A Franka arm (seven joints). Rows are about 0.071 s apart.
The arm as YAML. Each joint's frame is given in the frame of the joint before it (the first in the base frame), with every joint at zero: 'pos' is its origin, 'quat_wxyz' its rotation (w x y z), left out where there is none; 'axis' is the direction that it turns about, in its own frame. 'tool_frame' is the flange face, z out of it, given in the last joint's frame.
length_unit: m
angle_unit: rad
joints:
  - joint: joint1
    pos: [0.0, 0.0, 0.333]
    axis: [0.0, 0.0, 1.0]
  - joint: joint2
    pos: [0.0, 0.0, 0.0]
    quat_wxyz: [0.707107, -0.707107, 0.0, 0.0]
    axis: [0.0, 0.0, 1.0]
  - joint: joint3
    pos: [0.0, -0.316, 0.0]
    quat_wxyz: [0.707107, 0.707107, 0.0, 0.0]
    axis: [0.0, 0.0, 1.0]
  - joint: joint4
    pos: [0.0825, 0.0, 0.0]
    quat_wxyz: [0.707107, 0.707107, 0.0, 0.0]
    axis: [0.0, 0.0, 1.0]
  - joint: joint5
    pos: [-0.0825, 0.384, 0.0]
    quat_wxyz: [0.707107, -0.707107, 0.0, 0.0]
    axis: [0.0, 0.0, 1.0]
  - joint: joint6
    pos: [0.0, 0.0, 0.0]
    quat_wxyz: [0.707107, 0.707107, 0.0, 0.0]
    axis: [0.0, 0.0, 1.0]
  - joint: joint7
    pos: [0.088, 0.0, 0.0]
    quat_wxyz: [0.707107, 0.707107, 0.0, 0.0]
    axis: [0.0, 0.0, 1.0]
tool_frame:
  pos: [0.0, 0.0, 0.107]
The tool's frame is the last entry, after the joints.
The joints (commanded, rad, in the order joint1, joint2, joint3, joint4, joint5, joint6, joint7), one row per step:
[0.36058, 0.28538, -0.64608, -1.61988, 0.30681, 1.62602, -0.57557]
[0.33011, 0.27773, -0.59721, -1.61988, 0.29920, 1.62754, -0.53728]
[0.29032, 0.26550, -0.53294, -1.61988, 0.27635, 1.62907, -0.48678]
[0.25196, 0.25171, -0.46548, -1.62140, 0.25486, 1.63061, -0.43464]
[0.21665, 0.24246, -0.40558, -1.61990, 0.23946, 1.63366, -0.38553]
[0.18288, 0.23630, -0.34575, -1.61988, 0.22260, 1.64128, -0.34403]
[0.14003, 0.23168, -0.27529, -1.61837, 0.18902, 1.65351, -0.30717]
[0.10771, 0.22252, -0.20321, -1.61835, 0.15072, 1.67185, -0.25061]
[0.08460, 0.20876, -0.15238, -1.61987, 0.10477, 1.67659, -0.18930]
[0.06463, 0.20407, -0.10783, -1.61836, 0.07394, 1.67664, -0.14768]
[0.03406, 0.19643, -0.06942, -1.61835, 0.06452, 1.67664, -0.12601]
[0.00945, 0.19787, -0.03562, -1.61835, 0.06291, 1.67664, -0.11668]
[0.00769, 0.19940, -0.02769, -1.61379, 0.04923, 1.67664, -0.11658]
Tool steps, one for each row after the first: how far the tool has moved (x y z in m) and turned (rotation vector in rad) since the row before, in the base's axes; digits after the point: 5 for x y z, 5 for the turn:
[0.00127, 0.00702, -0.00003, 0.00151, 0.00552, -0.01868]
[0.00070, 0.00831, 0.00170, -0.00998, 0.00789, -0.02066]
[0.00044, 0.01120, 0.00259, -0.00881, 0.00611, -0.01813]
[0.00112, 0.00984, 0.00280, -0.00760, 0.00211, -0.02088]
[0.00164, 0.01065, 0.00123, -0.00961, -0.00025, -0.01240]
[0.00215, 0.00951, 0.00130, -0.02381, -0.00423, -0.00264]
[0.00215, 0.01637, 0.00441, -0.03115, -0.01294, -0.00931]
[-0.00131, 0.00979, 0.00660, -0.04149, -0.00573, -0.02242]
[-0.00019, 0.00992, 0.00277, -0.02634, -0.00086, -0.00971]
[-0.00112, 0.00210, 0.00426, -0.00411, -0.00565, -0.01205]
[0.00034, 0.00396, -0.00104, 0.00376, 0.00217, -0.00030]
[0.00084, 0.00208, 0.00111, -0.01184, -0.00269, 0.00925]

